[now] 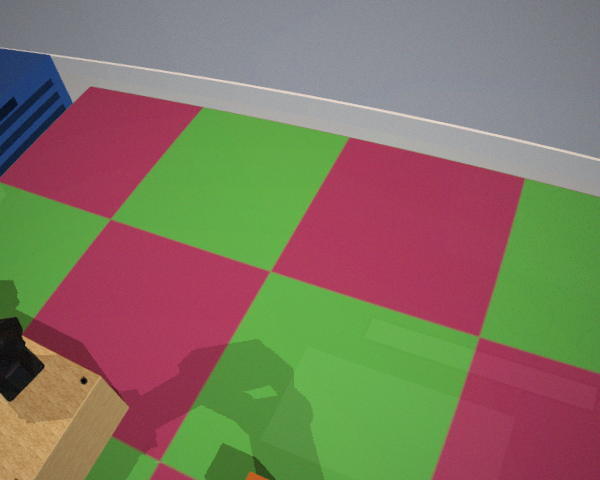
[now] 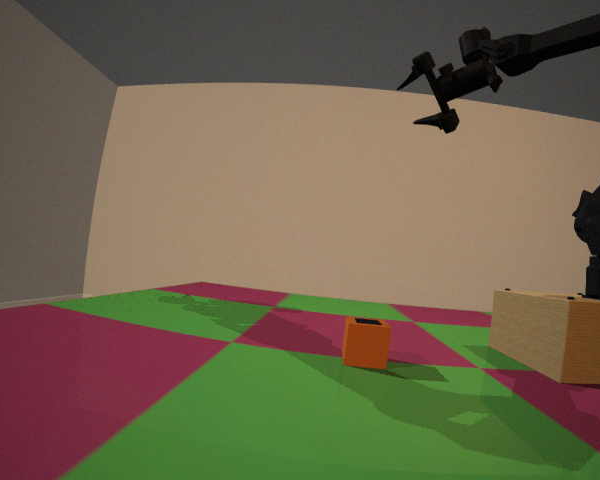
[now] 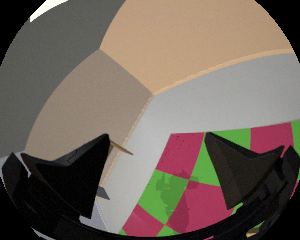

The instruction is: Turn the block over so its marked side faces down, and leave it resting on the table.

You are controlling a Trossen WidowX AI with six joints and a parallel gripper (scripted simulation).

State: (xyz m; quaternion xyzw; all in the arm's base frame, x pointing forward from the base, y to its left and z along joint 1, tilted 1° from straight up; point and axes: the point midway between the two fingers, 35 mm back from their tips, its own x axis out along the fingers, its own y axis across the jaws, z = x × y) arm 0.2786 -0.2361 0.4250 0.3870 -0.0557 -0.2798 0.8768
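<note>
My gripper tip is now 3 cm short of the orange block, 33 cm to the right of it and 48 cm above it.
</note>
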